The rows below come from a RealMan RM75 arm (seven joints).
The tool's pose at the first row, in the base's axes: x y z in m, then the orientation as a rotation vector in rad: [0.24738, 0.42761, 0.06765, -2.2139, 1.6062, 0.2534]
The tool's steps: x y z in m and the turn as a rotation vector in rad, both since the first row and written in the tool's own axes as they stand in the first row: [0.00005, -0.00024, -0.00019, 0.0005, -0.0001, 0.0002]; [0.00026, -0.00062, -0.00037, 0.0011, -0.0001, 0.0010]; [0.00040, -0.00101, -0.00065, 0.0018, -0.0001, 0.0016]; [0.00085, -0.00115, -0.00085, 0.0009, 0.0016, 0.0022]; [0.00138, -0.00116, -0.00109, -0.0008, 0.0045, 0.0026]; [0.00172, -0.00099, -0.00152, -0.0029, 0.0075, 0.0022]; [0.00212, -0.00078, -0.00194, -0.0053, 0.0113, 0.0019]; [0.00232, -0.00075, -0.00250, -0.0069, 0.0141, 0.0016]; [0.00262, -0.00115, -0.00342, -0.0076, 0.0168, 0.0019]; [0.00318, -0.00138, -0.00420, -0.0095, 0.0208, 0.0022]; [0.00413, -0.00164, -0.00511, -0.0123, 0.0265, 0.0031]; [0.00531, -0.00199, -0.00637, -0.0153, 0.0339, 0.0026]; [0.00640, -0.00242, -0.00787, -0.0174, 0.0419, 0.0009]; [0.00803, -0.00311, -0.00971, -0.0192, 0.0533, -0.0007]
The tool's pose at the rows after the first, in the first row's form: [0.24761, 0.42755, 0.06785, -2.2133, 1.6063, 0.2531]; [0.24802, 0.42740, 0.06802, -2.2123, 1.6071, 0.2528]; [0.24841, 0.42726, 0.06830, -2.2113, 1.6076, 0.2524]; [0.24867, 0.42682, 0.06835, -2.2123, 1.6094, 0.2515]; [0.24883, 0.42627, 0.06837, -2.2147, 1.6117, 0.2500]; [0.24875, 0.42575, 0.06860, -2.2179, 1.6133, 0.2485]; [0.24865, 0.42517, 0.06879, -2.2217, 1.6154, 0.2464]; [0.24864, 0.42475, 0.06922, -2.2244, 1.6169, 0.2447]; [0.24904, 0.42422, 0.07002, -2.2260, 1.6188, 0.2425]; [0.24937, 0.42347, 0.07057, -2.2290, 1.6216, 0.2399]; [0.24985, 0.42234, 0.07110, -2.2331, 1.6262, 0.2364]; [0.25046, 0.42088, 0.07188, -2.2392, 1.6302, 0.2308]; [0.25110, 0.41942, 0.07293, -2.2457, 1.6328, 0.2235]; [0.25213, 0.41743, 0.07414, -2.2535, 1.6372, 0.2122]
